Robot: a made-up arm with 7 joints. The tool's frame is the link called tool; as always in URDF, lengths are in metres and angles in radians.
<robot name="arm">
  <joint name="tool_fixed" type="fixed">
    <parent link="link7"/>
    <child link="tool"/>
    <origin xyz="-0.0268 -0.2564 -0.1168"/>
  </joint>
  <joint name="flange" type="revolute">
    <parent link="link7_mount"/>
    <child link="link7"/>
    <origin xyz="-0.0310 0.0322 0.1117"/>
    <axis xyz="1 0 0"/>
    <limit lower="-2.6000" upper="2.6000"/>
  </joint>
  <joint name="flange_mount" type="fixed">
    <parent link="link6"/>
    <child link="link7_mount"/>
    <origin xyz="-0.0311 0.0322 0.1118"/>
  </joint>
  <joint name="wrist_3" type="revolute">
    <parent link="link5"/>
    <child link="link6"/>
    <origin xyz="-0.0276 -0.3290 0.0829"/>
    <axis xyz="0 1 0"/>
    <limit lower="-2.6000" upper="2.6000"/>
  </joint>
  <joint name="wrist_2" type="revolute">
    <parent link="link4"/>
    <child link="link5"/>
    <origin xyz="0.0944 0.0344 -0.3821"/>
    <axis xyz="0 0 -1"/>
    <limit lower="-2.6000" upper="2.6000"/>
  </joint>
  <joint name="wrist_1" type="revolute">
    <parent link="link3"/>
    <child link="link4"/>
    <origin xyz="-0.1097 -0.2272 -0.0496"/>
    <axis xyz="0 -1 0"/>
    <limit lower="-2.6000" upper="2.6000"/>
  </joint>
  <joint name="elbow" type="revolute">
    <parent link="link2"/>
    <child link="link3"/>
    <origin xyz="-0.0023 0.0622 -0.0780"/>
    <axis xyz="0 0 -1"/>
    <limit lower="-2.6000" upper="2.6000"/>
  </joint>
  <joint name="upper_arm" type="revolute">
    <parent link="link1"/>
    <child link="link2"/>
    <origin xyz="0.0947 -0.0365 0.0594"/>
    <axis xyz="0 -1 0"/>
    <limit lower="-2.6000" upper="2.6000"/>
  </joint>
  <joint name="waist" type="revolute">
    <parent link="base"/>
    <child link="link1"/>
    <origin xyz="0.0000 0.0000 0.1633"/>
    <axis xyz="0 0 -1"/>
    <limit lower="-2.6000" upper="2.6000"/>
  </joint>
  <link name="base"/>
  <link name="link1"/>
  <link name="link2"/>
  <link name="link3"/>
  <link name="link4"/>
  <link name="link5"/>
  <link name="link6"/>
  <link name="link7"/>
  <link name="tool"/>
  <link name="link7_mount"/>
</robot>
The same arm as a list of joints. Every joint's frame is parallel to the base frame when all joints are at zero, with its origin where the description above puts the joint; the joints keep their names.
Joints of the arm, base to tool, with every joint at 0 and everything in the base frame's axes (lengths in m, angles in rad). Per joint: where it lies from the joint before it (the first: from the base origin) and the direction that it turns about. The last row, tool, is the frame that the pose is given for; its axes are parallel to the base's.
waist: xyz 0.0000 0.0000 0.1633 axis -z
upper_arm: xyz 0.0947 -0.0365 0.0594 axis -y
elbow: xyz -0.0023 0.0622 -0.0780 axis -z
wrist_1: xyz -0.1097 -0.2272 -0.0496 axis -y
wrist_2: xyz 0.0944 0.0344 -0.3821 axis -z
wrist_3: xyz -0.0276 -0.3290 0.0829 axis +y
flange: xyz -0.0621 0.0644 0.2235 axis +x
tool: xyz -0.0268 -0.2564 -0.1168
Joint limits (rad, base to tool): -2.6000..2.6000 -2.6000..2.6000 -2.6000..2.6000 -2.6000..2.6000 -2.6000..2.6000 -2.6000..2.6000 -2.6000..2.6000

